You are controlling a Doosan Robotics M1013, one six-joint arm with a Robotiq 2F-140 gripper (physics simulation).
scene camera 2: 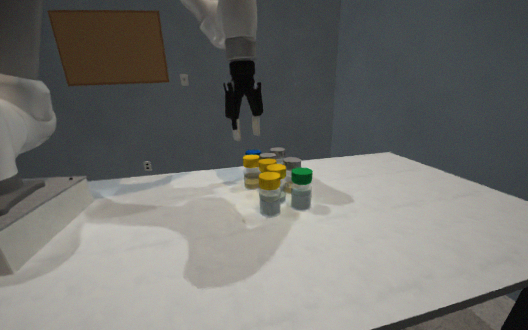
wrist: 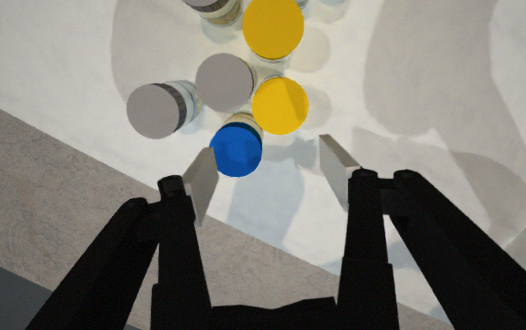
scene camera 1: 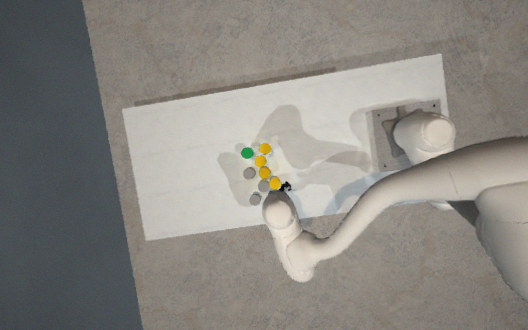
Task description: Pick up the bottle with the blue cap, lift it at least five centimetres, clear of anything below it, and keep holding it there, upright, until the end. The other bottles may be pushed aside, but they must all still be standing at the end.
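Frame: origin at the arm's base, x ahead, y left, z up, level; metres.
Where they show: gripper, fingertip midpoint: (scene camera 2: 247,137) (wrist: 267,157).
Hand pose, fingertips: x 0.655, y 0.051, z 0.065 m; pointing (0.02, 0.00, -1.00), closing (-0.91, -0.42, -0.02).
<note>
Things, the pixels of their top centre, and the offset from my fingertips. Level surfaces: height alone.
- bottle with the blue cap, top centre: (wrist: 235,152) (scene camera 2: 253,151) dx +0.026, dy +0.025, dz -0.058 m
- yellow-capped bottle at its top centre: (wrist: 280,107) (scene camera 2: 251,156) (scene camera 1: 274,183) dx -0.001, dy -0.033, dz -0.058 m
- green-capped bottle at its top centre: (scene camera 2: 301,171) (scene camera 1: 246,153) dx +0.075, dy -0.216, dz -0.058 m
- white table at its surface level: dz -0.163 m
The bottle with the blue cap (scene camera 2: 253,152) (wrist: 236,151) stands upright at the far end of the group in scene camera 2. It does not show in scene camera 1, where the arm covers that spot. My gripper (scene camera 2: 246,131) (wrist: 267,157) is open and empty, above the bottles. In the wrist view the blue cap lies toward the left finger, whose tip overlaps the cap's left edge; the right finger is well apart from it. A yellow-capped bottle (wrist: 280,105) and a grey-capped bottle (wrist: 224,82) stand close beside the blue one.
Another grey-capped bottle (scene camera 1: 255,199) (wrist: 153,111) stands at the group's side. More yellow-capped bottles (scene camera 1: 264,148) (scene camera 2: 269,181) and a green-capped bottle (scene camera 1: 247,153) (scene camera 2: 301,176) stand upright on the white table (scene camera 1: 175,200) (scene camera 2: 400,225). The table edge runs close by the blue cap.
</note>
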